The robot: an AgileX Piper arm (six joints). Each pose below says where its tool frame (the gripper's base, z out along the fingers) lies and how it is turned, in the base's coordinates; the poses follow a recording.
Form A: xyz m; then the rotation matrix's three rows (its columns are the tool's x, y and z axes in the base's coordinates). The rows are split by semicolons.
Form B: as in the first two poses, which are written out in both.
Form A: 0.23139 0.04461 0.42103; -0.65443 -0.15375 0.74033; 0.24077 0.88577 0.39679; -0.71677 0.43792 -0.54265
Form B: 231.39 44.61 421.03; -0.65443 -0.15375 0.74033; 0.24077 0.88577 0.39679; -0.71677 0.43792 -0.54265
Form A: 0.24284 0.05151 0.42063; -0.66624 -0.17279 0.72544; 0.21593 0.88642 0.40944; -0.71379 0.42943 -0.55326
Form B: 242.84 51.51 420.63; -0.66624 -0.17279 0.72544; 0.21593 0.88642 0.40944; -0.71379 0.42943 -0.55326
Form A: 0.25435 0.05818 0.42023; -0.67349 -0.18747 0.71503; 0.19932 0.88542 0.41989; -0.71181 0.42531 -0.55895
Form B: 254.35 58.18 420.23; -0.67349 -0.18747 0.71503; 0.19932 0.88542 0.41989; -0.71181 0.42531 -0.55895
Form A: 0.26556 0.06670 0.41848; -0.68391 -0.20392 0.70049; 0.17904 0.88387 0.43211; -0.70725 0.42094 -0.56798
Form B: 265.56 66.70 418.48; -0.68391 -0.20392 0.70049; 0.17904 0.88387 0.43211; -0.70725 0.42094 -0.56798
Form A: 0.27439 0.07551 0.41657; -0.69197 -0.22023 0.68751; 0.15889 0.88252 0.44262; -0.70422 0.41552 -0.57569
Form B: 274.39 75.51 416.57; -0.69197 -0.22023 0.68751; 0.15889 0.88252 0.44262; -0.70422 0.41552 -0.57569
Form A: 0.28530 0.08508 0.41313; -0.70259 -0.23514 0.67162; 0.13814 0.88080 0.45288; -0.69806 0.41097 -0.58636
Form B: 285.30 85.08 413.13; -0.70259 -0.23514 0.67162; 0.13814 0.88080 0.45288; -0.69806 0.41097 -0.58636
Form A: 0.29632 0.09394 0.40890; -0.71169 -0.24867 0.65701; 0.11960 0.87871 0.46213; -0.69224 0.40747 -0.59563
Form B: 296.32 93.94 408.90; -0.71169 -0.24867 0.65701; 0.11960 0.87871 0.46213; -0.69224 0.40747 -0.59563
